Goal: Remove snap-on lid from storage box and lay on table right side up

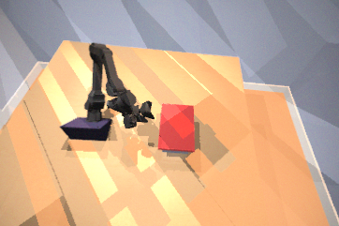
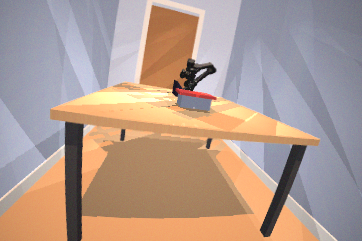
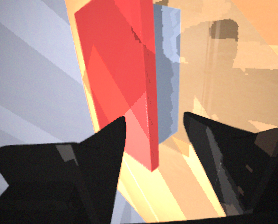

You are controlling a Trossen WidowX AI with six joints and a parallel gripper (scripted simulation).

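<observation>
My gripper tip is 130 mm short of the lid and 40 mm above it. From my gripper tip the other things lie so: storage box 130 mm ahead, 90 mm below.
</observation>
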